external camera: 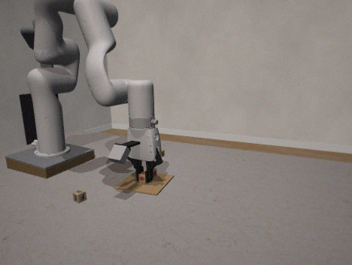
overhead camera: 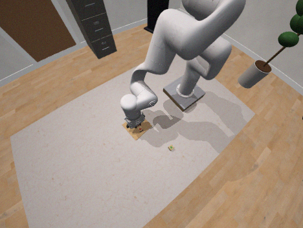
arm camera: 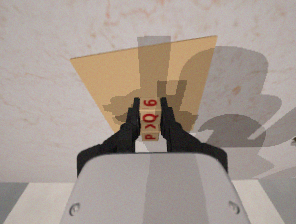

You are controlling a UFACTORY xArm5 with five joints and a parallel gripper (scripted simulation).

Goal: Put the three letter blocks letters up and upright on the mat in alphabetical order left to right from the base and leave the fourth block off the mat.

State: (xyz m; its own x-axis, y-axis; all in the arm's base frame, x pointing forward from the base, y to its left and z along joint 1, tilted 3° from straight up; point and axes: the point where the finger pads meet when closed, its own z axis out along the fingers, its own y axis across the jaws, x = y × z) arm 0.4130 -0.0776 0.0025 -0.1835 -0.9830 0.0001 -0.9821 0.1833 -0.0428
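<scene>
My gripper is now 2 cm above the tan mat. From my hand the other things lie so: blue-lettered block (13 cm behind, 15 cm to the right, 1 cm below).
</scene>
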